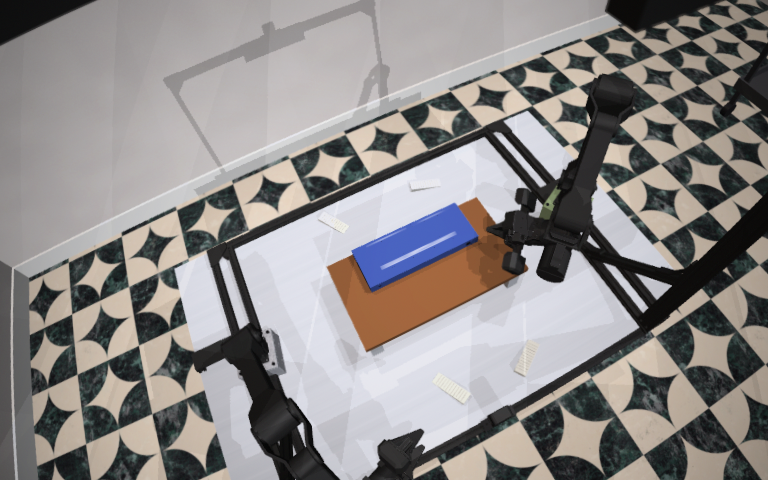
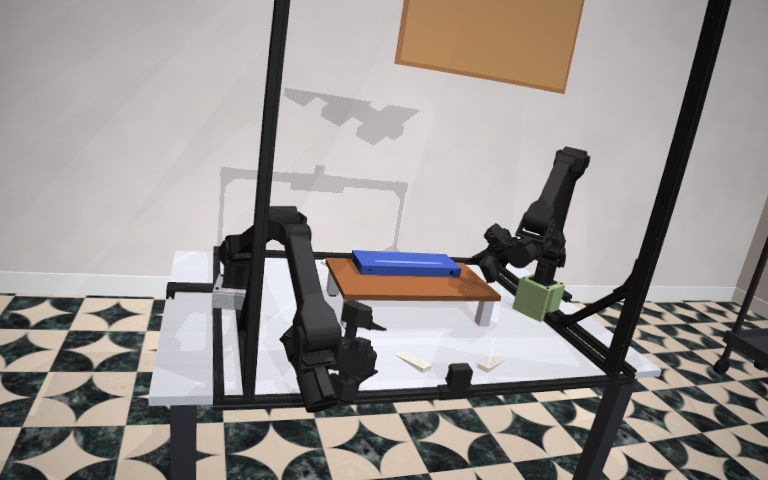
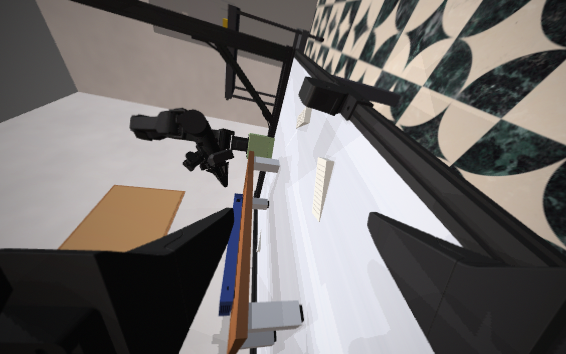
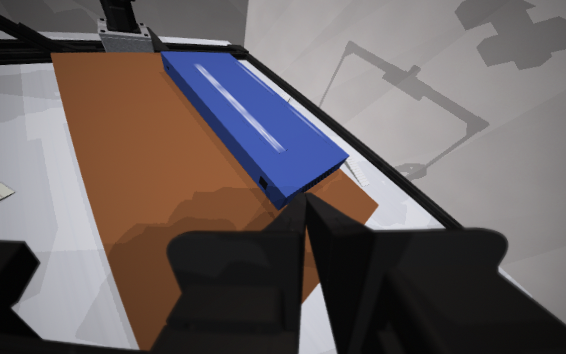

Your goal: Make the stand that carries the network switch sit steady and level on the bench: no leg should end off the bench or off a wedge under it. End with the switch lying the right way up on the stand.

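Places are measured from the left arm's base along level axes (x back, y down, z right), in metres.
Pixels of known places: left gripper, between the fingertips: (image 1: 423, 438) (image 2: 381, 350) (image 3: 300, 216); right gripper, between the fingertips: (image 1: 487, 229) (image 2: 469, 260) (image 3: 226, 186) (image 4: 304, 199); left arm's base, origin of its link: (image 1: 254, 352) (image 2: 236, 283) (image 4: 124, 27); right arm's base, origin of its link: (image 2: 542, 281) (image 3: 247, 145).
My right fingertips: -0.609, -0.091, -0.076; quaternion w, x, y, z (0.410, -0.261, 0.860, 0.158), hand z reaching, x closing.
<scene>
For each thing: its middle in the pictures, then the offset to it from my right fingertips, as dx, dy, dz. "spot": a spot on its surface instead. Level surfaces: height alone.
- blue switch, middle of its body: (image 4: 245, 107) (image 1: 415, 246) (image 2: 406, 263) (image 3: 232, 245) +0.166, +0.042, -0.041
- white bench, height of its surface: dy +0.156
- small black block, a spot on its surface: (image 3: 325, 95) (image 2: 451, 377) (image 1: 493, 422) spot: +0.137, +0.123, +0.391
The blue switch (image 1: 416, 246) (image 2: 407, 264) (image 3: 231, 270) (image 4: 250, 115) lies flat on the brown stand (image 1: 419, 305) (image 2: 419, 287) (image 3: 243, 280) (image 4: 135, 150), along its back edge. Grey legs show under the board; whether each touches the bench is unclear. Two pale ribbed wedges, one (image 1: 451, 387) (image 2: 412, 361) (image 3: 322, 187) and another (image 1: 526, 357) (image 2: 490, 363) (image 3: 302, 118), lie in front. Two more, one (image 1: 333, 222) and another (image 1: 424, 185), lie behind. My left gripper (image 1: 421, 440) (image 3: 300, 216) is open at the front edge. My right gripper (image 1: 490, 229) (image 3: 226, 186) (image 4: 304, 199) is shut and empty, above the stand's right end.
A black frame rail (image 1: 362, 186) (image 2: 407, 391) runs around the white bench (image 1: 305, 300) (image 2: 543, 350). A small black block (image 1: 501, 416) (image 2: 459, 375) (image 3: 325, 95) sits on the front rail. The green base block (image 2: 538, 298) (image 3: 261, 146) of the right arm stands right of the stand.
</scene>
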